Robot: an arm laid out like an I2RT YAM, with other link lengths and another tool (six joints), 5 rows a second.
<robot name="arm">
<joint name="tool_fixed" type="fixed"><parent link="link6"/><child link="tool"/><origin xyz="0.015 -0.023 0.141" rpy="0 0.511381 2.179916"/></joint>
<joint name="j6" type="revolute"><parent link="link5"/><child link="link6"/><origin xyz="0 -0.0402 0.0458" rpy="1.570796 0 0"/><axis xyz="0 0 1"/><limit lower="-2.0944" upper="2.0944"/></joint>
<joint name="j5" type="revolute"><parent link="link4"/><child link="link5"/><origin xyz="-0.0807 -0.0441 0.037" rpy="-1.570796 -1.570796 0"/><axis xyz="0 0 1"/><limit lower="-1.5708" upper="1.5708"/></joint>
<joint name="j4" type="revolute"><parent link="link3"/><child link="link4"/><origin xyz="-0.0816 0.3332 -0.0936" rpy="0 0 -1.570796"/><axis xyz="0 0 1"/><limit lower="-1.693" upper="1.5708"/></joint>
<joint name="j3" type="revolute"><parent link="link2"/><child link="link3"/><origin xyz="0.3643 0 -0.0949" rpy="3.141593 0 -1.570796"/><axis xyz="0 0 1"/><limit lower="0" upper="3.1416"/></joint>
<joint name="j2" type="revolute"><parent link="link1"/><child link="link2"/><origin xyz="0.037 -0.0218 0.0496" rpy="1.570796 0 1.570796"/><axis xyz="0 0 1"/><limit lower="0" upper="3.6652"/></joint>
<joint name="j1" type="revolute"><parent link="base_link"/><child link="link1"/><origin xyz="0 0 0.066" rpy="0 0 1.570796"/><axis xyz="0 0 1"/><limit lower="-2.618" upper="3.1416"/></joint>
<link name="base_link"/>
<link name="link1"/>
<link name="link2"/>
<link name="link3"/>
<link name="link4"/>
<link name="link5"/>
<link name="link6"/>
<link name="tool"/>
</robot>
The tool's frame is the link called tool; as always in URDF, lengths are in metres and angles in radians.
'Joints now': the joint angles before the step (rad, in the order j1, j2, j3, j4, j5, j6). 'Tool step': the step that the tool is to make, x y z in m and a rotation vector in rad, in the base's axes. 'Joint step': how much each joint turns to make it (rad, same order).
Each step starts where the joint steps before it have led.
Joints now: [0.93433 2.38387 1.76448 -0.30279 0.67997 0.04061]
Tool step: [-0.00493 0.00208 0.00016 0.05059 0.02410 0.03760]
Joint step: [-0.00489 -0.03050 -0.04870 0.04673 -0.06518 -0.00379]
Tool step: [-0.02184 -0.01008 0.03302 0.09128 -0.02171 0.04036]
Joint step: [0.00587 -0.12972 -0.15480 0.11235 -0.05052 -0.00183]
